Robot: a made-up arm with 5 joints.
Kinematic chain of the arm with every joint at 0, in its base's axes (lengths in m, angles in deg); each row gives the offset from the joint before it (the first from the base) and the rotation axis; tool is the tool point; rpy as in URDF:
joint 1: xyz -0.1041 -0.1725 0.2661 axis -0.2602 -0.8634 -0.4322
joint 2: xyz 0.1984 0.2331 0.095 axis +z
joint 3: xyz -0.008 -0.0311 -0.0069 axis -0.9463 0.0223 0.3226
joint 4: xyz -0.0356 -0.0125 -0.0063 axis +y
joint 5: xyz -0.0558 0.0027 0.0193 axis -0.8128 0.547 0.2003
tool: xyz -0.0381 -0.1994 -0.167 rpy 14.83 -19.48 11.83
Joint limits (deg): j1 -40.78..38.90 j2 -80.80..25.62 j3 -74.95..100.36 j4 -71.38..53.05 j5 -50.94..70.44
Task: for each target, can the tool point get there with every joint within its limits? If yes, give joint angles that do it. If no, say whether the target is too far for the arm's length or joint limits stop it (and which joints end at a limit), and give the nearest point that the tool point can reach.
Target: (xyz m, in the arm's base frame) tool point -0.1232 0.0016 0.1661
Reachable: yes | joints 18.35 -22.82 -26.39 30.30 0.56
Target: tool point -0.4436 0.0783 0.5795
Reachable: no: joint limits stop it (at a limit: joint 1, joint 4, joint 5) | nearest point -0.2318 0.0540 0.5100 | short by 0.224 m
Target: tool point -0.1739 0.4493 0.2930
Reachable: no: joint limits stop it (at a limit: joint 1, joint 2, joint 4) | nearest point -0.1310 0.3455 0.2697 | short by 0.115 m
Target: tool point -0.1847 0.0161 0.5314
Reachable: yes | joints 10.64 -66.53 58.38 -19.13 32.89
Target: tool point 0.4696 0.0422 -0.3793
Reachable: no: too far | nearest point 0.1920 0.0244 0.0674 | short by 0.526 m
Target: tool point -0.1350 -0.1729 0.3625
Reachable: yes | joints -10.32 -22.87 2.68 -26.52 49.00
